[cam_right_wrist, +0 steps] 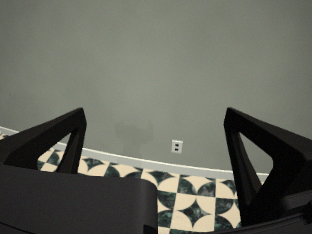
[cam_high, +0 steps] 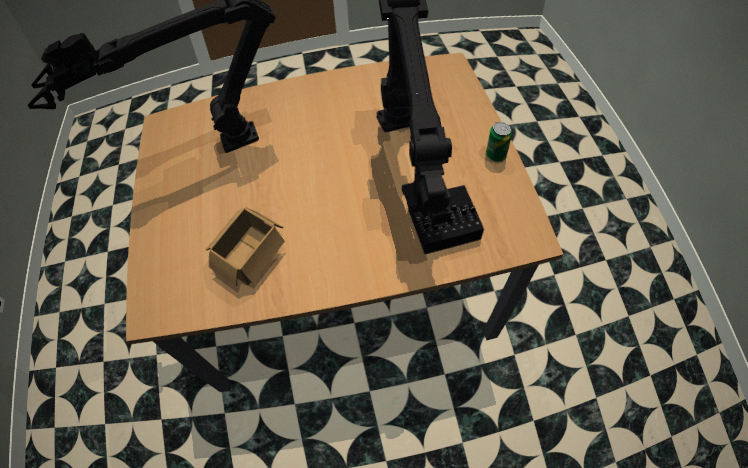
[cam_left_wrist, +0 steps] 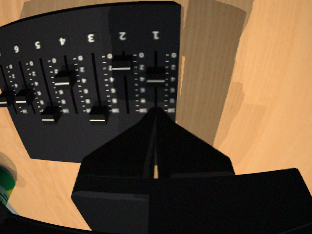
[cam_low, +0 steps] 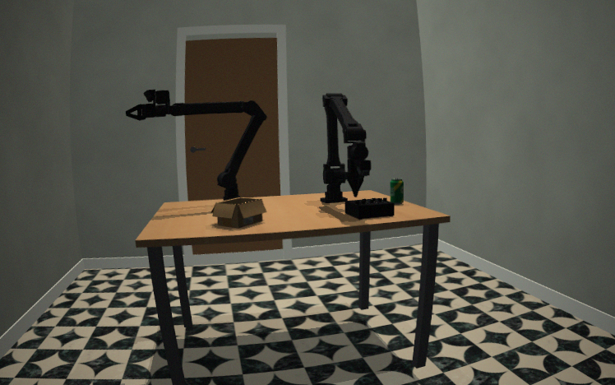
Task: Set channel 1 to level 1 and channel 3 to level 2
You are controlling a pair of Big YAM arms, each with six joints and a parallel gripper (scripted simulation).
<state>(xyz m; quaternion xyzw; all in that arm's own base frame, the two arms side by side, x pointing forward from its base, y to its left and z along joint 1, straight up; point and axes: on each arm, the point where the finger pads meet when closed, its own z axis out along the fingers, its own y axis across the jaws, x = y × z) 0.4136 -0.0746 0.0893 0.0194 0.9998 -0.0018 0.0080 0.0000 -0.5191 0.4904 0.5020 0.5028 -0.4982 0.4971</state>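
Right now the channel 1 fader knob is 2 cm below my left hand and 2 cm ahead of it. Also, from my left hand: channel 2 cap (3 cm to the left, 2 cm below, 2 cm ahead); channel 3 knob (4 cm to the left, 2 cm below, 2 cm behind); channel 4 fader cap (7 cm to the left, 2 cm below, 1 cm ahead).
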